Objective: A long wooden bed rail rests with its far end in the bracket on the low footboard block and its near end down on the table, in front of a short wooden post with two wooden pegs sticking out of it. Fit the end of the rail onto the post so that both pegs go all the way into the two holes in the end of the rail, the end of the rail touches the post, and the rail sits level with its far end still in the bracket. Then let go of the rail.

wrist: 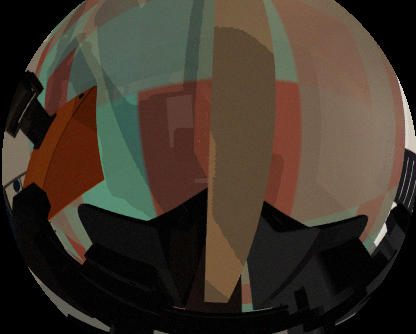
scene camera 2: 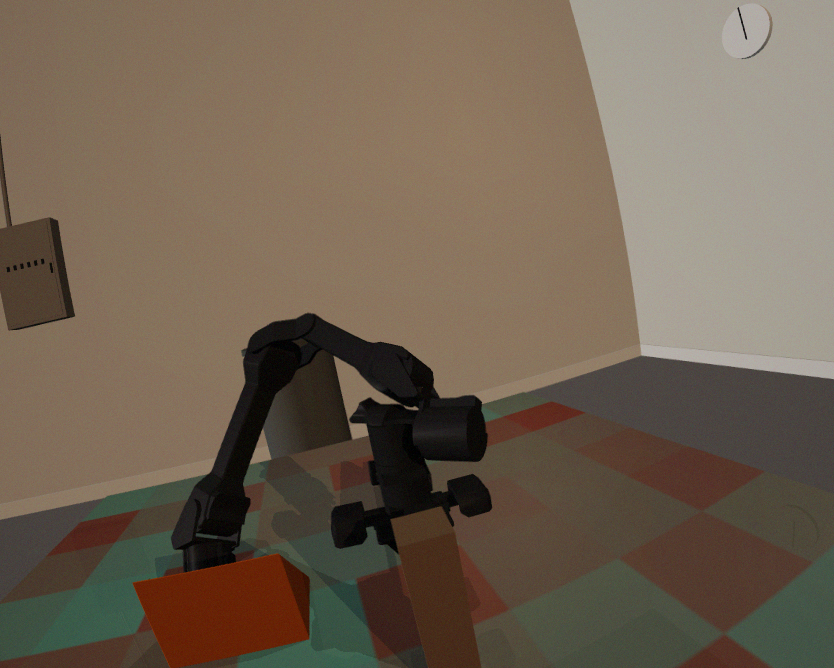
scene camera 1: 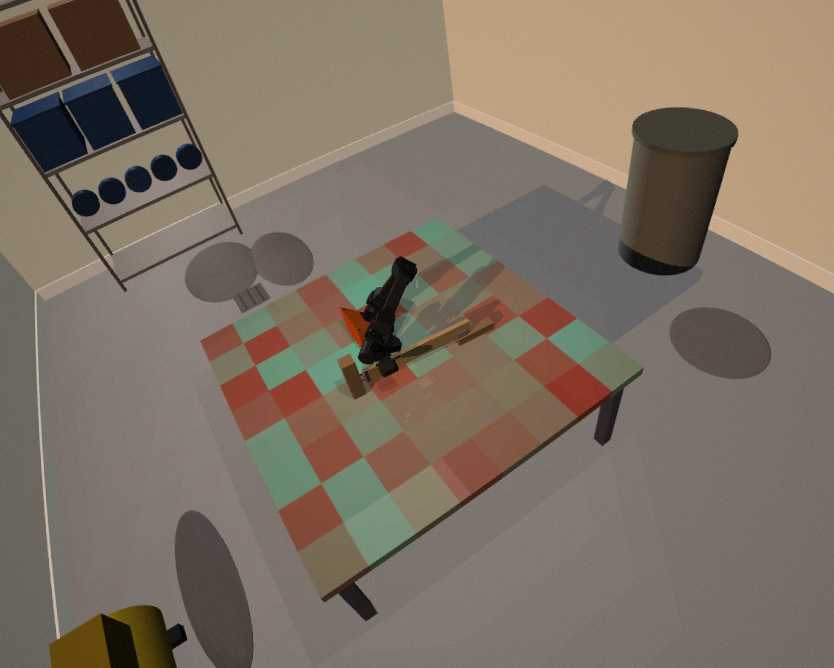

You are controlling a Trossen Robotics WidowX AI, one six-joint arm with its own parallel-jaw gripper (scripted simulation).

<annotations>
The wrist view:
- my gripper: 226, 194
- long wooden rail: 242, 106
</annotations>
